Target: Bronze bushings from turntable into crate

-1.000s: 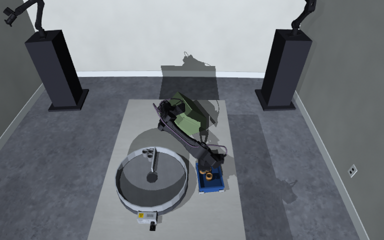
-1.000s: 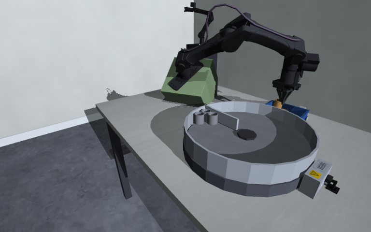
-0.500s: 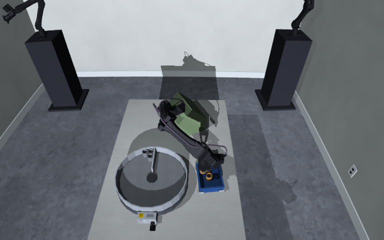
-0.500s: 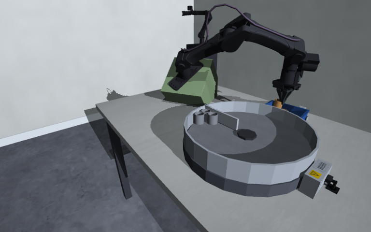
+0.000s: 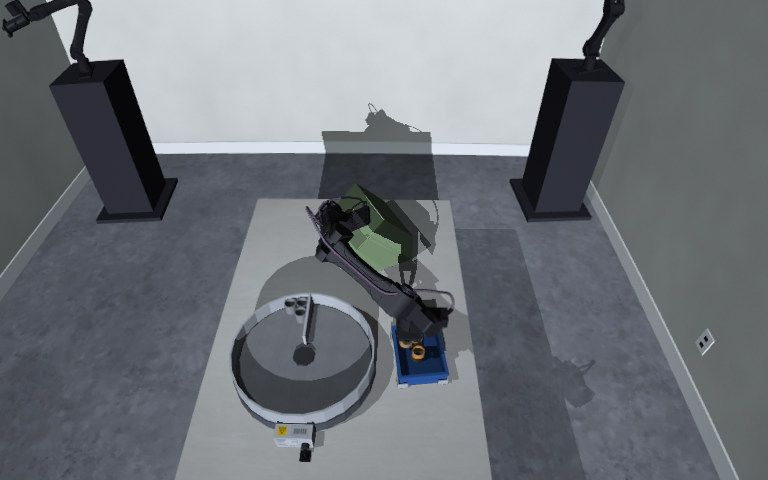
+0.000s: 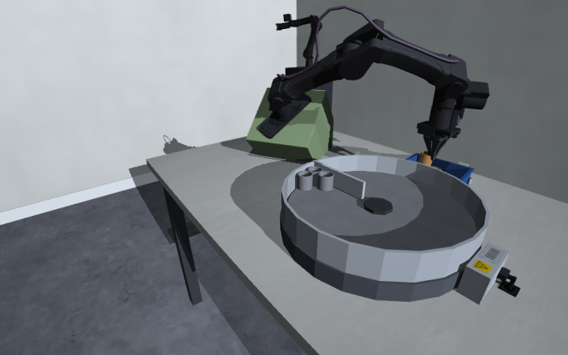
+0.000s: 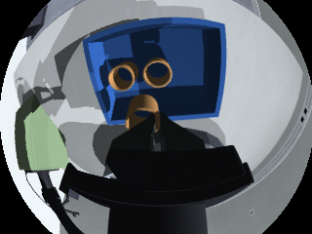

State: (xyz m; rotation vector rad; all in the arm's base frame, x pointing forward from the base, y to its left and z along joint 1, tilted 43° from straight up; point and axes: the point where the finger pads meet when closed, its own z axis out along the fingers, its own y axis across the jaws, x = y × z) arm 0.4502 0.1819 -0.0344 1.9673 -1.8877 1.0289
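My hand is 7 cm above the blue crate and 4 cm to the right of it. Also, from my hand: turntable: 31 cm to the right, 4 cm below, 1 cm ahead.
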